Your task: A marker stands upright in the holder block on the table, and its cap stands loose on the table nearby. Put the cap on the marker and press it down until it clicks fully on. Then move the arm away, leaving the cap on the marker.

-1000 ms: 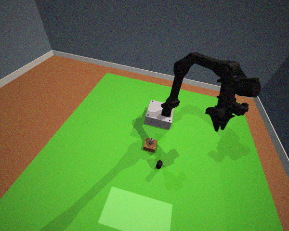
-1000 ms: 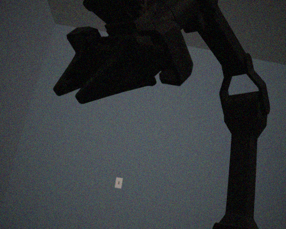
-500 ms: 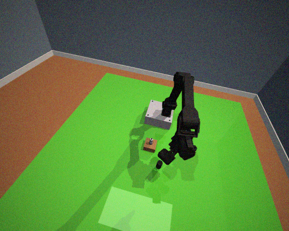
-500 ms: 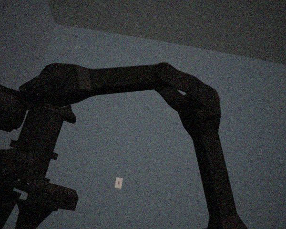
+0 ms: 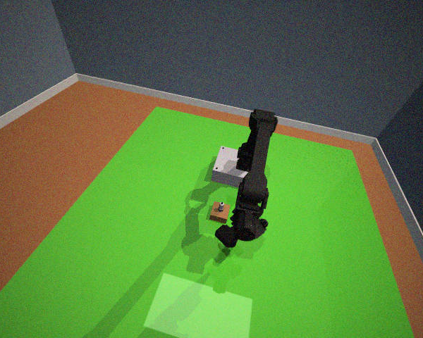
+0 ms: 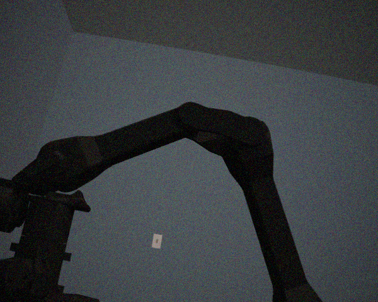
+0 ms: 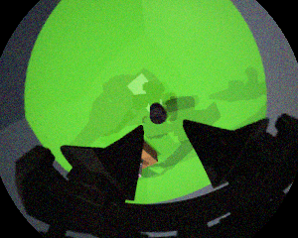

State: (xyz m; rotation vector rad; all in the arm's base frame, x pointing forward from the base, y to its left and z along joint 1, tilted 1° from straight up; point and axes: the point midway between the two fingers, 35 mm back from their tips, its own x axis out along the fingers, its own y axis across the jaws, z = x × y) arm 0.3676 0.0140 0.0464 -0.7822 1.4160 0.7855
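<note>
Right now the marker cap is 60 mm below my gripper tip.
</note>
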